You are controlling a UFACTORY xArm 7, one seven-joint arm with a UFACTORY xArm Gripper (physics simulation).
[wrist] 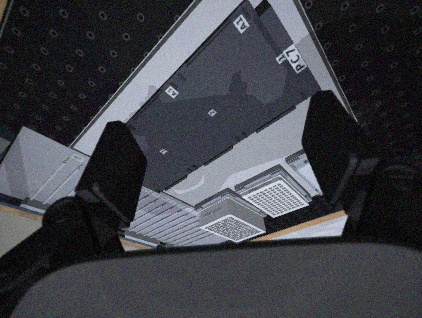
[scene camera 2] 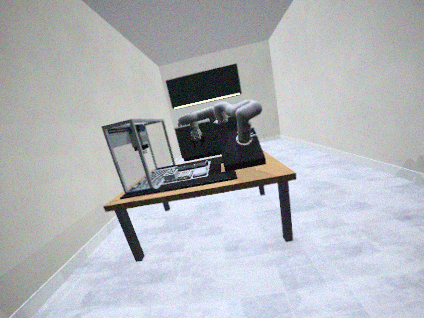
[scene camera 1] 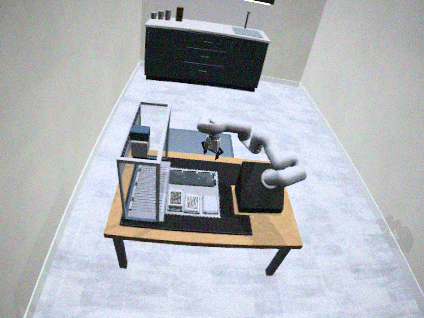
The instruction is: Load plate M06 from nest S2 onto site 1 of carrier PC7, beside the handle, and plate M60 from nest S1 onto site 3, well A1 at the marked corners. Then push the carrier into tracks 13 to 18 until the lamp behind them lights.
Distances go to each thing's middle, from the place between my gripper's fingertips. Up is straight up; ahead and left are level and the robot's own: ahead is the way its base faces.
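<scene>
Dark carrier plate (wrist: 248, 74): my gripper is 14 cm above it, 12 cm short of it and 6 cm to the right of it.
</scene>
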